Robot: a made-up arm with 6 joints. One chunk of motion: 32 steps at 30 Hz.
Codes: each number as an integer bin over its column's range. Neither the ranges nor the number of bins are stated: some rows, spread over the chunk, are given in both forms.
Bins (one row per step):
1: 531 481 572 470 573 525
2: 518 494 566 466 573 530
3: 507 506 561 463 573 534
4: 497 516 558 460 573 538
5: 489 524 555 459 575 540
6: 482 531 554 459 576 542
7: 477 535 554 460 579 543
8: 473 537 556 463 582 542
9: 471 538 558 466 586 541
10: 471 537 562 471 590 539
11: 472 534 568 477 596 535
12: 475 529 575 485 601 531
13: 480 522 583 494 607 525
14: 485 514 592 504 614 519
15: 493 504 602 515 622 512
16: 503 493 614 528 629 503
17: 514 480 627 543 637 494
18: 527 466 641 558 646 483
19: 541 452 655 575 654 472
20: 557 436 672 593 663 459
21: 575 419 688 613 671 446
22: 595 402 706 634 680 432
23: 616 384 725 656 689 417
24: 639 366 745 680 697 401
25: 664 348 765 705 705 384
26: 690 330 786 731 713 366
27: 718 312 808 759 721 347
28: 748 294 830 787 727 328
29: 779 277 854 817 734 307
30: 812 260 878 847 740 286
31: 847 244 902 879 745 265
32: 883 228 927 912 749 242
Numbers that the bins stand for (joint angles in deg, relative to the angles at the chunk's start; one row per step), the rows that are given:
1: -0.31 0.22 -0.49 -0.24 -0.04 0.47
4: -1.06 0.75 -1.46 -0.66 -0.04 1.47
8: -1.58 1.06 -1.60 -0.53 0.38 1.78
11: -1.61 1.02 -0.77 0.05 1.04 1.24
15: -1.14 0.57 1.58 1.65 2.26 -0.54
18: -0.39 0.00 4.27 3.46 3.39 -2.77
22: 1.10 -0.96 8.76 6.65 4.99 -6.70
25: 2.62 -1.77 12.84 9.64 6.17 -10.40
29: 5.16 -2.84 18.98 14.35 7.53 -16.34
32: 7.45 -3.58 24.03 18.34 8.24 -21.35
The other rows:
2: -0.59 0.42 -0.91 -0.41 -0.04 0.85
3: -0.83 0.60 -1.25 -0.53 -0.04 1.16
5: -1.23 0.87 -1.67 -0.70 0.05 1.62
6: -1.39 0.97 -1.74 -0.70 0.10 1.78
7: -1.50 1.03 -1.74 -0.66 0.24 1.85
9: -1.63 1.08 -1.46 -0.41 0.57 1.70
10: -1.63 1.06 -1.18 -0.20 0.76 1.54
12: -1.54 0.94 -0.29 0.39 1.28 0.93
13: -1.43 0.84 0.27 0.77 1.56 0.47
14: -1.32 0.72 0.89 1.19 1.89 0.00
16: -0.92 0.40 2.41 2.20 2.59 -1.23
17: -0.68 0.21 3.31 2.83 2.97 -1.92
19: -0.09 -0.21 5.24 4.17 3.77 -3.62
20: 0.27 -0.45 6.41 4.93 4.19 -4.62
21: 0.66 -0.71 7.52 5.77 4.57 -5.62
23: 1.57 -1.23 10.08 7.58 5.42 -7.86
24: 2.07 -1.50 11.46 8.59 5.79 -9.09
26: 3.20 -2.05 14.29 10.73 6.54 -11.79
27: 3.81 -2.32 15.81 11.91 6.92 -13.25
28: 4.47 -2.59 17.33 13.09 7.20 -14.72
30: 5.88 -3.10 20.64 15.61 7.81 -17.96
31: 6.65 -3.34 22.30 16.95 8.05 -19.57

